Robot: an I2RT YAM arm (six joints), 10 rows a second.
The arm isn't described. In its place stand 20 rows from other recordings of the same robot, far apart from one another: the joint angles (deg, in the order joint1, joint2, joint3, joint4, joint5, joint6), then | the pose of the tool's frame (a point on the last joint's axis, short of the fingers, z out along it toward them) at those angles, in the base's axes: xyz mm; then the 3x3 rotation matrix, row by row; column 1 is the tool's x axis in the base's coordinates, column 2 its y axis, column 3 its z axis.
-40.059 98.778 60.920 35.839 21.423 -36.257 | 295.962, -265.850, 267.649; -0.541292, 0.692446, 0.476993; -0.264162, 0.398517, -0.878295; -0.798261, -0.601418, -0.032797
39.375 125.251 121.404 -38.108 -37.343 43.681 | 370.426, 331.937, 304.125; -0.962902, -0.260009, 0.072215; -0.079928, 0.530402, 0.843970; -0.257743, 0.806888, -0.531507
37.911 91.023 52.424 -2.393 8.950 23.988 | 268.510, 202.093, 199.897; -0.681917, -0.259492, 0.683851; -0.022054, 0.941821, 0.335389; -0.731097, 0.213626, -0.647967
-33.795 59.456 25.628 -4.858 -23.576 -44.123 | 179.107, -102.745, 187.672; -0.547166, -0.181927, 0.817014; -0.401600, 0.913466, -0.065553; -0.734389, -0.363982, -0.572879
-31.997 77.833 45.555 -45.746 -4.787 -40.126 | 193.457, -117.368, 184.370; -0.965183, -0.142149, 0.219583; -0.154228, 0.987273, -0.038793; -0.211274, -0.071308, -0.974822
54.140 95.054 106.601 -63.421 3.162 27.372 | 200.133, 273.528, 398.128; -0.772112, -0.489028, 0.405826; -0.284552, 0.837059, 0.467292; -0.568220, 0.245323, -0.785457
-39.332 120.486 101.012 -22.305 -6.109 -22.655 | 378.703, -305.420, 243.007; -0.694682, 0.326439, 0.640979; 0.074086, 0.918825, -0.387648; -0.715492, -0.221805, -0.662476
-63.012 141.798 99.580 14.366 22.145 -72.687 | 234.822, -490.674, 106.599; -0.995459, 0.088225, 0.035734; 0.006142, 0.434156, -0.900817; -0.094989, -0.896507, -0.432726
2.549 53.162 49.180 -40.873 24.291 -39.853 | 186.220, -6.369, 292.552; -0.701642, -0.259001, 0.663790; -0.615901, 0.688889, -0.382228; -0.358280, -0.677016, -0.642872
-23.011 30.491 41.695 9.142 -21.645 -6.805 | 117.046, -35.443, 391.150; 0.312434, 0.082623, 0.946340; -0.252348, 0.967636, -0.001170; -0.915809, -0.238441, 0.323172
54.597 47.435 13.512 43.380 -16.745 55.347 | 98.713, 156.594, 238.759; -0.723389, -0.615734, 0.312379; 0.341945, 0.073553, 0.936837; -0.599819, 0.784514, 0.157340
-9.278 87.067 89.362 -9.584 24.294 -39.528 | 347.479, -71.605, 433.413; -0.446441, 0.344300, 0.825922; -0.514853, 0.656084, -0.551797; -0.731859, -0.671573, -0.115639
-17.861 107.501 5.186 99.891 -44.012 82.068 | 202.962, -39.415, 108.909; -0.441491, -0.020869, 0.897023; 0.890649, 0.110997, 0.440936; -0.108769, 0.993602, -0.030418
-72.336 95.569 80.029 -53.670 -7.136 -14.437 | 106.332, -319.333, 266.218; -0.507104, 0.831934, 0.225236; 0.777141, 0.554356, -0.297895; -0.372690, 0.023976, -0.927646
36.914 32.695 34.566 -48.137 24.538 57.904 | 100.253, 56.820, 247.204; -0.575362, 0.321072, 0.752244; 0.531654, 0.845730, 0.045667; -0.621533, 0.426209, -0.657300
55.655 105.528 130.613 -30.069 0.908 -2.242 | 224.053, 326.896, 516.555; -0.017029, -0.817937, 0.575055; -0.094254, 0.573891, 0.813490; -0.995403, -0.040348, -0.086867
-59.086 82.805 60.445 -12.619 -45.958 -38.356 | 184.942, -259.034, 281.097; -0.413294, 0.047654, 0.909350; -0.149515, 0.981525, -0.119390; -0.898239, -0.185304, -0.398533
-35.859 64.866 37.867 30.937 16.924 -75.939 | 205.628, -161.413, 302.163; -0.758427, 0.247334, 0.603005; -0.596878, 0.108020, -0.795027; -0.261774, -0.962890, 0.065703
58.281 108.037 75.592 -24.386 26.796 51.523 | 223.196, 330.593, 195.181; -0.766724, -0.047223, 0.640237; 0.088613, 0.979960, 0.178399; -0.635831, 0.193516, -0.747175
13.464 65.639 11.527 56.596 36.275 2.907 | 205.180, 27.465, 195.129; 0.061729, 0.384516, 0.921052; 0.056820, 0.919962, -0.387869; -0.996474, 0.076277, 0.034940
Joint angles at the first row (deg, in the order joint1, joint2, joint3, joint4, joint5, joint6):
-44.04, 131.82, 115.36, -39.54, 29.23, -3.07
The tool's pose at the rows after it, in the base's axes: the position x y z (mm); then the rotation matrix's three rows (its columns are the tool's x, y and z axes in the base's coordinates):
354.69, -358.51, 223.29; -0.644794, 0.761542, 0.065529; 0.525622, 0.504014, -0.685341; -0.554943, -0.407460, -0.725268
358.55, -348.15, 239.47; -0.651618, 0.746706, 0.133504; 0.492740, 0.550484, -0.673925; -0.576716, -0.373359, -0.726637
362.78, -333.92, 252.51; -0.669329, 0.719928, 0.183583; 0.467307, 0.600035, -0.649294; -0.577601, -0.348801, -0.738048
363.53, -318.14, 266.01; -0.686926, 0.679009, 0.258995; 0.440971, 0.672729, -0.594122; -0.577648, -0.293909, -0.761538
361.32, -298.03, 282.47; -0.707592, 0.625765, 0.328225; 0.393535, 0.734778, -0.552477; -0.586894, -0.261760, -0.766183
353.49, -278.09, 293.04; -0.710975, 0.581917, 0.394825; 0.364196, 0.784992, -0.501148; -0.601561, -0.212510, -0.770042
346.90, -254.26, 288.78; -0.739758, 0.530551, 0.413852; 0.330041, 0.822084, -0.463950; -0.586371, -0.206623, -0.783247
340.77, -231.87, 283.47; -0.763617, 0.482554, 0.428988; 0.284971, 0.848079, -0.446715; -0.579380, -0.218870, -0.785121
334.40, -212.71, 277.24; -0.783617, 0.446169, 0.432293; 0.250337, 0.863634, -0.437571; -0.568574, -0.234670, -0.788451
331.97, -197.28, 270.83; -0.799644, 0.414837, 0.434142; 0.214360, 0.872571, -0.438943; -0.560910, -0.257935, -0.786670
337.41, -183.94, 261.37; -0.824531, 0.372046, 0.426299; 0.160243, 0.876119, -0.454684; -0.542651, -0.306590, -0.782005
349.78, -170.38, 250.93; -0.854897, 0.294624, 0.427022; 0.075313, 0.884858, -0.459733; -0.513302, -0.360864, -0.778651
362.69, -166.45, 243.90; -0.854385, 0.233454, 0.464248; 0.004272, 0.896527, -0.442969; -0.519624, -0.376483, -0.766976
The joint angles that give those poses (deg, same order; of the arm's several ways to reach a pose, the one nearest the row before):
-43.48, 130.18, 115.08, -39.30, 26.89, -4.00
-42.50, 128.07, 114.95, -39.58, 24.00, -4.83
-41.10, 126.16, 114.87, -41.27, 21.63, -5.43
-39.97, 123.55, 113.99, -43.14, 16.79, -6.20
-38.53, 119.56, 111.45, -43.78, 13.17, -7.84
-37.48, 114.71, 106.60, -43.13, 9.06, -8.36
-35.59, 110.24, 99.65, -41.66, 7.84, -9.42
-33.56, 106.11, 93.02, -39.31, 7.76, -10.74
-31.71, 102.72, 87.43, -37.54, 8.34, -11.60
-29.85, 100.59, 83.38, -35.69, 9.47, -12.42
-27.50, 100.43, 81.03, -33.66, 11.91, -14.11
-24.72, 101.84, 80.36, -31.83, 13.83, -17.32
-23.52, 103.77, 80.77, -28.85, 12.76, -20.22

